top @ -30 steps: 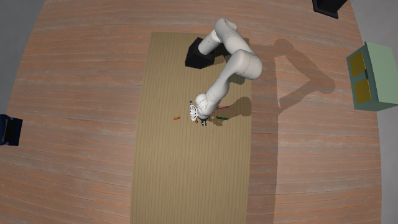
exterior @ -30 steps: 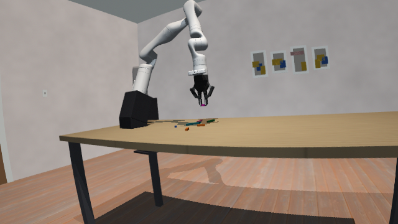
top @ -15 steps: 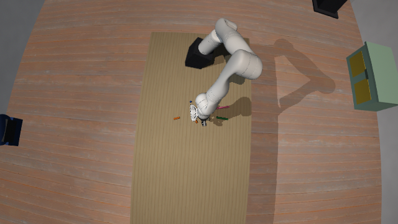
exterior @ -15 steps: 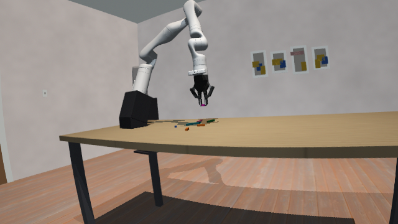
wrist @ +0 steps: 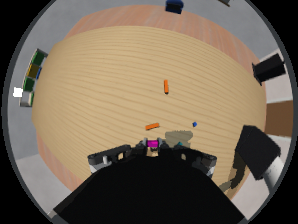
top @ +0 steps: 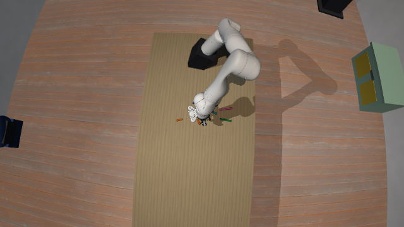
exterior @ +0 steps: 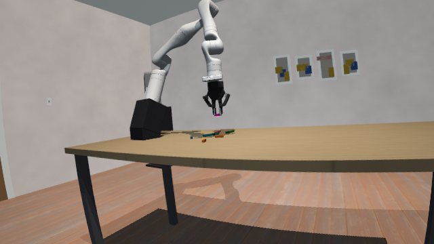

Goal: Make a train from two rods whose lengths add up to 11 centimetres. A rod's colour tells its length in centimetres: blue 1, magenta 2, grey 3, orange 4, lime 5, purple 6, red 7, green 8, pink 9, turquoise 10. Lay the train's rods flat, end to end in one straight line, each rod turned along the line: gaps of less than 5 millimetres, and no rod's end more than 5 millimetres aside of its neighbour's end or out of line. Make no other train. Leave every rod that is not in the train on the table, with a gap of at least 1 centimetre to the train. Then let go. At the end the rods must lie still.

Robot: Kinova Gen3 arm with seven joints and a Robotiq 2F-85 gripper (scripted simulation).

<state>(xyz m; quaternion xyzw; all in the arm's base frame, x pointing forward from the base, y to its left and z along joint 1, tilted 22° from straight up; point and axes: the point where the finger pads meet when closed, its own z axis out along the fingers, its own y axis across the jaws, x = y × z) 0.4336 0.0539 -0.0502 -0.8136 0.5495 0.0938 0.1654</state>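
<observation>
The blue rod is 11 cm behind my hand, 7 cm to the right of it and 11 cm below it. Also, from my hand: magenta rod (1 cm below); turquoise rod (8 cm behind, 5 cm to the left, 11 cm below); green rod (3 cm behind, 16 cm to the left, 11 cm below).
</observation>
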